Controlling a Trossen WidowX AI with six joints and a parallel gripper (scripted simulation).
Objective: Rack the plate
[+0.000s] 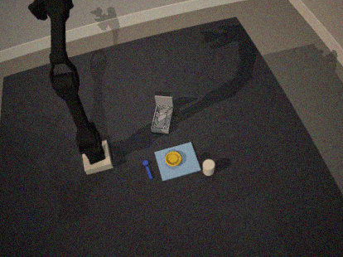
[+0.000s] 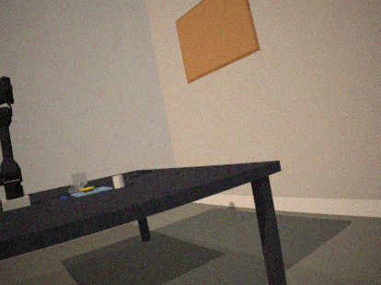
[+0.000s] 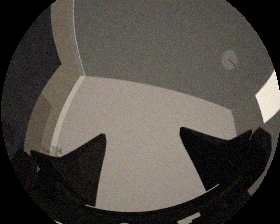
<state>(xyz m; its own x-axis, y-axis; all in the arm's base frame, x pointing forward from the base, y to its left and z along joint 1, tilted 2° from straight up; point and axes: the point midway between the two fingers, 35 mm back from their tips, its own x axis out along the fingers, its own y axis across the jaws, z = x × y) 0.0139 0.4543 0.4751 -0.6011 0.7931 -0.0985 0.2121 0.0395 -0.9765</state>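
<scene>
Right now my gripper tip is 600 mm to the left of the yellow plate, 510 mm above it and 290 mm short of it. Also, from my gripper tip: white cup: 690 mm to the right, 500 mm below, 390 mm ahead; then blue spoon: 580 mm to the right, 530 mm below, 180 mm ahead; then grey wire dish rack: 510 mm below, 400 mm to the right, 320 mm ahead.
</scene>
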